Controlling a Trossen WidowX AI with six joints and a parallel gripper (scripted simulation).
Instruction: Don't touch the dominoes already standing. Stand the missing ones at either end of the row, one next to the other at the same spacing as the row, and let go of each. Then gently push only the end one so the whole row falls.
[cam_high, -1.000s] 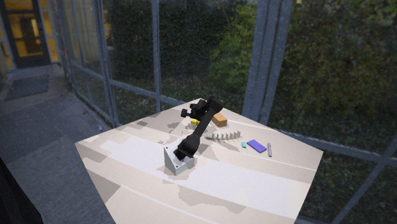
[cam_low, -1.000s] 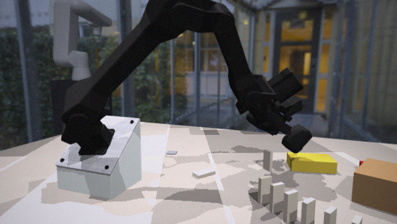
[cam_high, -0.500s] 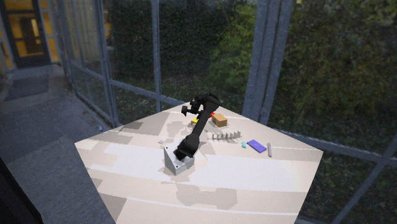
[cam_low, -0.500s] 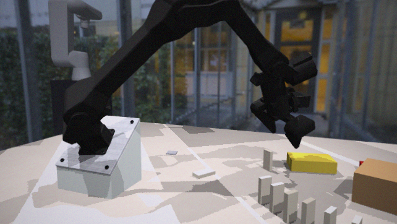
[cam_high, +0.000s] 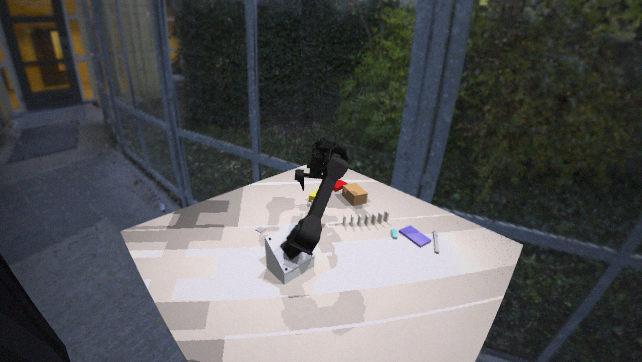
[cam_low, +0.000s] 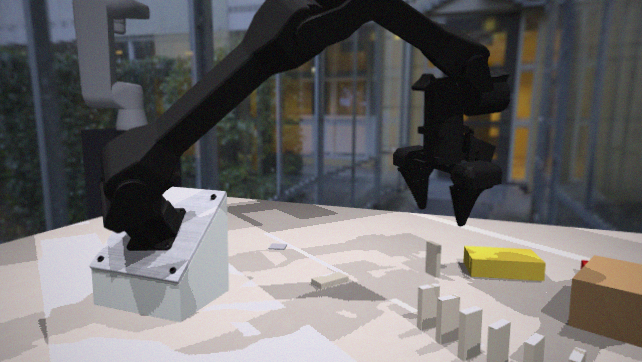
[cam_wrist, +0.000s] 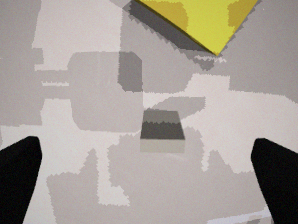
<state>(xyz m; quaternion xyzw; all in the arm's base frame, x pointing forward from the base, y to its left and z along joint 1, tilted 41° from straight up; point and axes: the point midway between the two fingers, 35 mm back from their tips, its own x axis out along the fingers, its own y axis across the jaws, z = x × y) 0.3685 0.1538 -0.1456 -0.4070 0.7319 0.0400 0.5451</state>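
The yellow block is 100 mm ahead of my gripper tip, 30 mm to the left of it and 80 mm below it. Round my gripper tip: red block 260 mm ahead, 40 mm to the left, 80 mm below; small grey tile 300 mm behind, 40 mm to the left, 90 mm below; brown box 220 mm ahead, 110 mm to the right, 60 mm below.
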